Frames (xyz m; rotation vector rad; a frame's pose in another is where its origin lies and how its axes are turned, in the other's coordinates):
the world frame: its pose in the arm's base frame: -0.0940 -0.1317 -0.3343 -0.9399 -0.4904 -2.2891
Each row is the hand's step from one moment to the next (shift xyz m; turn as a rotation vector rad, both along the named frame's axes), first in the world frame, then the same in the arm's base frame.
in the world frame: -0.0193 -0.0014 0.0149 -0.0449 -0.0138 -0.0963
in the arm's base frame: 0.0174 0.0167 -0.0040 -0.0320 -0.0236 -0.0995
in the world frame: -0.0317 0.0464 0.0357 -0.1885 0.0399 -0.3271
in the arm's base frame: 0.0662 -0.0029 0.0061 -0.0315 -0.1307 -0.3550
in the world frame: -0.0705 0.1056 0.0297 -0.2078 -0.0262 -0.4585
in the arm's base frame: 0.1240 -0.0350 -0.0200 -0.1299 -0.1442 -0.4652
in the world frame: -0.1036 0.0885 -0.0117 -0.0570 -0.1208 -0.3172
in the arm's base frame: 0.1107 -0.0314 -0.0740 -0.2062 -0.0575 -0.2695
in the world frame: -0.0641 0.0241 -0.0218 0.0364 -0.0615 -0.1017
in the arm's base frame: 0.0410 -0.0043 -0.0589 -0.1119 -0.0230 -0.0491
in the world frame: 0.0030 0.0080 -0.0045 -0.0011 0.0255 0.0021
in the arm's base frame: 0.0013 -0.0096 0.0000 0.0184 -0.0175 0.0033
